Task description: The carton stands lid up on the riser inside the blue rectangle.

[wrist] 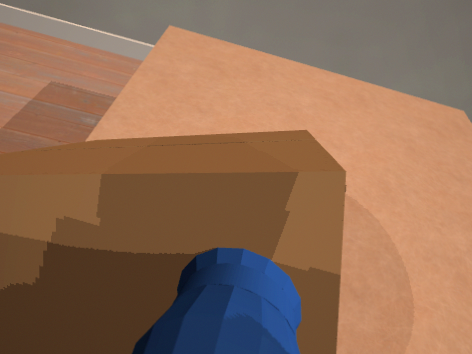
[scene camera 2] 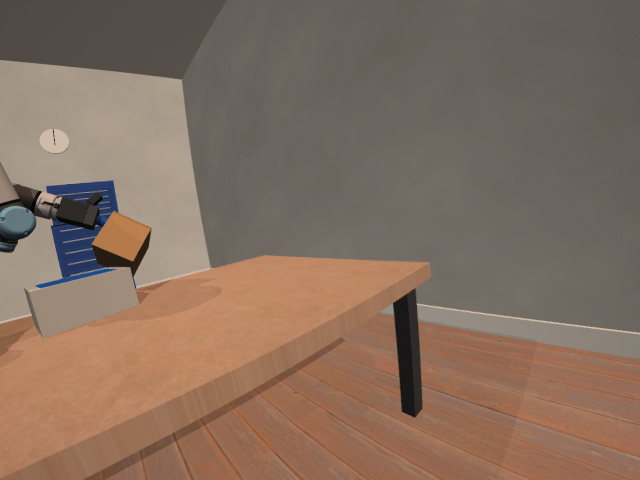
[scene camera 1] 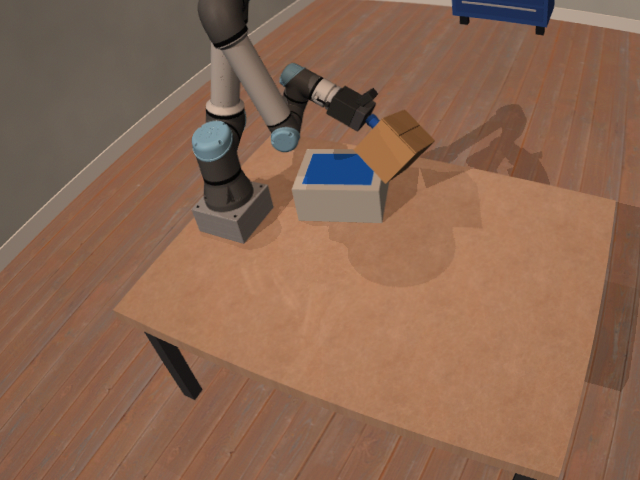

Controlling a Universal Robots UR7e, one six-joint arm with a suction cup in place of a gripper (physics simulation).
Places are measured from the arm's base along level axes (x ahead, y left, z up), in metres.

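Where they show: end effector, tool point: (wrist: pixel 228 258) (scene camera 2: pixel 112 223) (scene camera 1: pixel 382 125); arm's base, origin of the base link: (scene camera 1: pixel 229 195).
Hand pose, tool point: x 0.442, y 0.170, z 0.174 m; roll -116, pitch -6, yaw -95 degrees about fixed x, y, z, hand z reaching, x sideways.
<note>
Each offset is from my tool point to the centre of the thing. Level surfaces: height alone.
The brown carton {dx +0.026, dy +0.029, dz -0.081 m} (scene camera 1: pixel 385 149) (scene camera 2: pixel 122 236) (wrist: pixel 200 210) hangs tilted in the air on my suction cup (scene camera 1: pixel 372 121) (scene camera 2: pixel 102 220) (wrist: pixel 240 280). The blue cup touches one of its side faces. A face with a seam line points up and to the right in scene camera 1. The pale riser {dx -0.131, dy -0.027, dz -0.205 m} (scene camera 1: pixel 338 205) (scene camera 2: pixel 85 307) stands on the table, with the blue rectangle {dx -0.131, dy -0.027, dz -0.145 m} (scene camera 1: pixel 336 169) (scene camera 2: pixel 77 277) on its top. The carton's lower part overlaps the riser's right end in scene camera 1; contact cannot be told. The riser does not show in the wrist view.
The brown table {dz -0.265 m} (scene camera 1: pixel 465 320) (scene camera 2: pixel 232 320) (wrist: pixel 250 85) extends beyond the riser. The arm's grey base block (scene camera 1: pixel 222 227) stands left of the riser in scene camera 1. A blue cabinet (scene camera 1: pixel 501 11) (scene camera 2: pixel 77 248) stands away from the table on the floor.
</note>
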